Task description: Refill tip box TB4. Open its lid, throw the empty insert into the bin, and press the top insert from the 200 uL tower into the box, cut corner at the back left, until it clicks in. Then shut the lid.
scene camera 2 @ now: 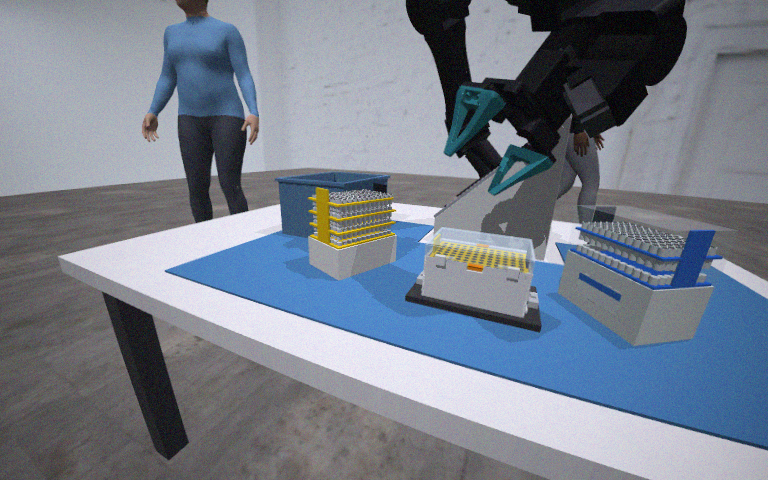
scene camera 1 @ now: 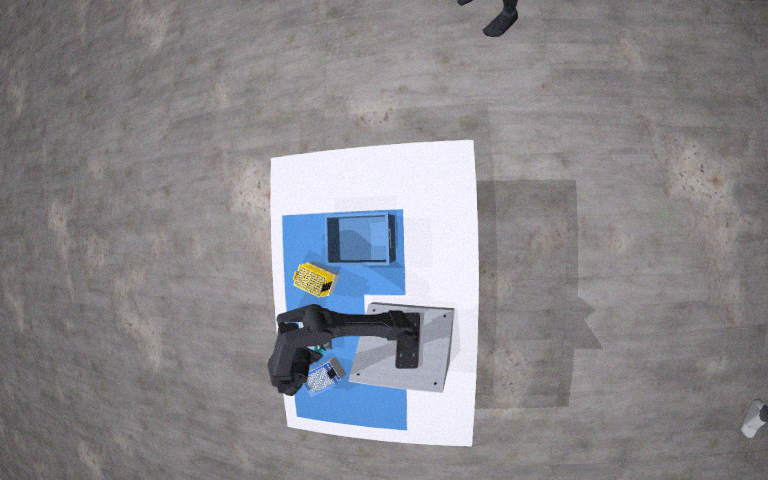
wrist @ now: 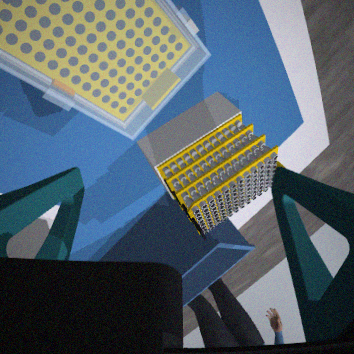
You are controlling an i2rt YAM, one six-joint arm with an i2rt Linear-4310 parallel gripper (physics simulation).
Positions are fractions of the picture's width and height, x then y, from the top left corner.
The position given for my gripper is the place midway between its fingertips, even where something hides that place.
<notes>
My gripper (scene camera 2: 0.61, 0.37) is open and holds nothing. I also see a lid (scene camera 2: 0.64, 0.52) and a blue bin (scene camera 1: 0.47, 0.50).
The lid also shows in the wrist view (wrist: 0.34, 0.20). My gripper also shows in the wrist view (wrist: 0.50, 0.50). The blue bin is seen too in scene camera 2 (scene camera 2: 0.38, 0.40) and in the wrist view (wrist: 0.46, 0.66).
</notes>
